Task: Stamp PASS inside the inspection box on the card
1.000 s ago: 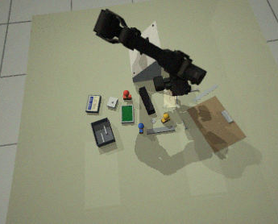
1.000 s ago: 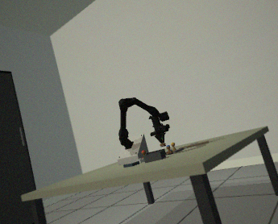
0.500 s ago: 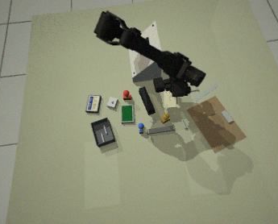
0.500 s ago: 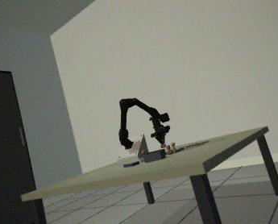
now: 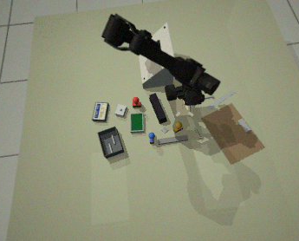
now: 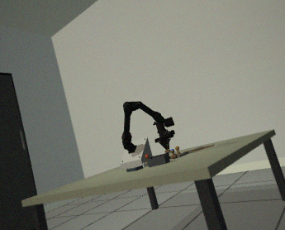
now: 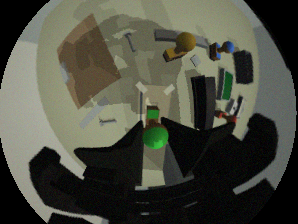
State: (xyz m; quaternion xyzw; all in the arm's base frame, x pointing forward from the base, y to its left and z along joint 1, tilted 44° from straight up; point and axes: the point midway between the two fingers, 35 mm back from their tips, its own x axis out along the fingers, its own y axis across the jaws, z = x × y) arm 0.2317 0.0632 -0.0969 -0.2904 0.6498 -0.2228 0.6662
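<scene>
Right now the cream card is 60 mm below my gripper tip and 10 mm to the right of it. From my gripper tip the other things lie so: green-knobbed stamp 10 mm below; then yellow stamp 110 mm ahead, 50 mm to the right, 40 mm below; then black bar 130 mm to the right, 40 mm below, 10 mm ahead.
</scene>
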